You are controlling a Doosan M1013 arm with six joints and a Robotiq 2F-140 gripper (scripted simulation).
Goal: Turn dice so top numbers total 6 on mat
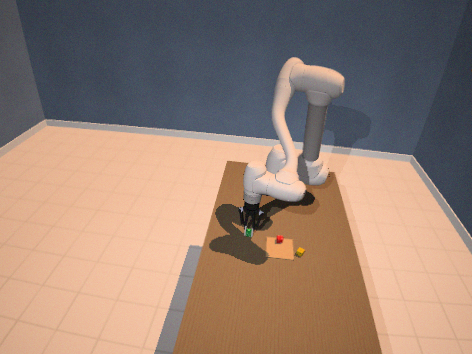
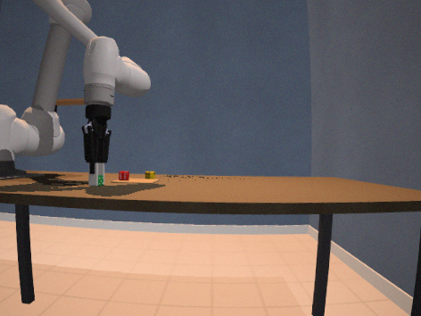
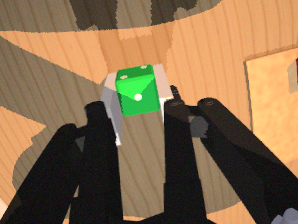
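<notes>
Now: hand 40 mm short of the tan mat, 180 mm to the right of it and 30 mm above it. Also, from my hand: yellow die: 40 mm ahead, 280 mm to the left, 20 mm below; red die: 170 mm to the left, 20 mm below; green die: 20 mm below.
</notes>
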